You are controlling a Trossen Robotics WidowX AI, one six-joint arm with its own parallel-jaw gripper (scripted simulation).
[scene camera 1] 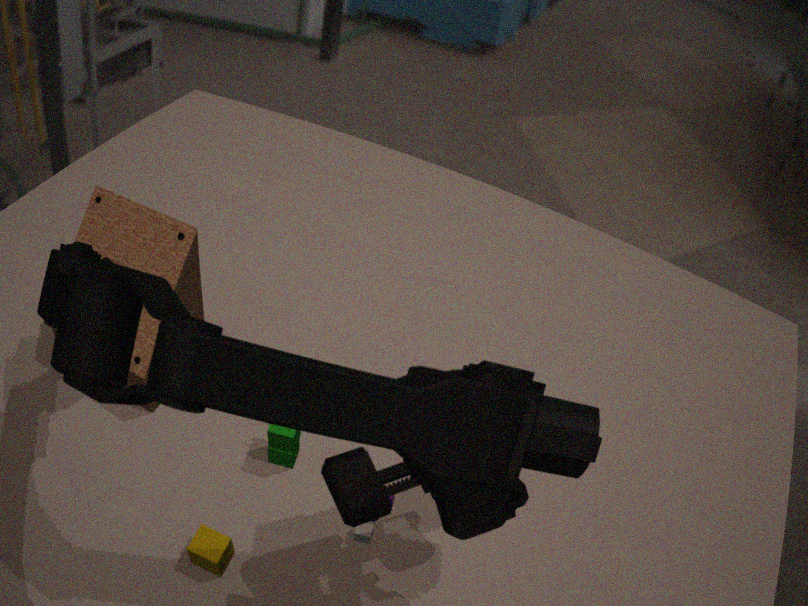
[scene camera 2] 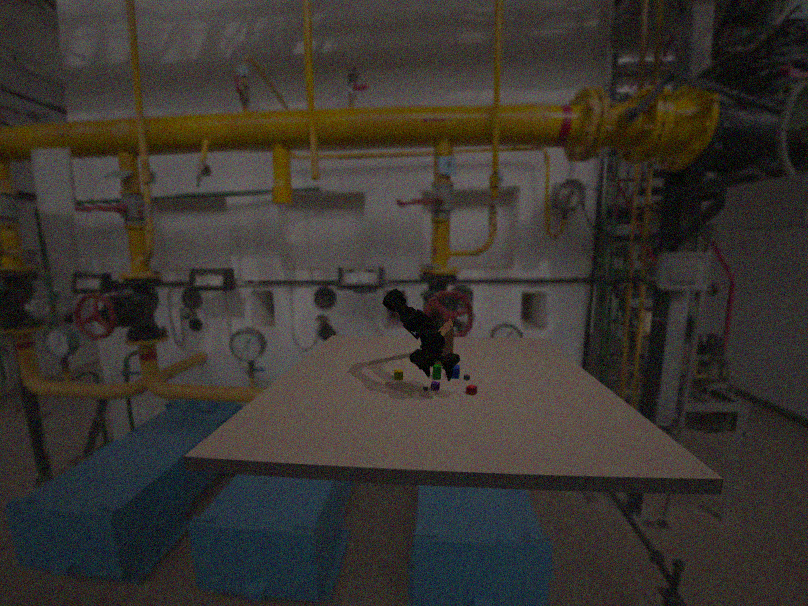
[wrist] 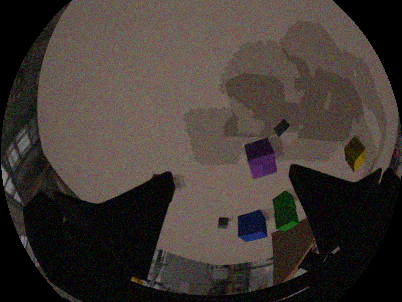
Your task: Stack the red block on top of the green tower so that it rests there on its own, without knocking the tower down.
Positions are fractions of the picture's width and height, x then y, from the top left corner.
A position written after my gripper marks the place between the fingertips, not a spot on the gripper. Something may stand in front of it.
Note:
My gripper (scene camera 2: 0.54, 0.62) is open, with nothing in its grasp. Further things: a blue block (wrist: 0.63, 0.75) and a purple block (wrist: 0.65, 0.53).
My gripper also shows in the wrist view (wrist: 0.59, 0.58).

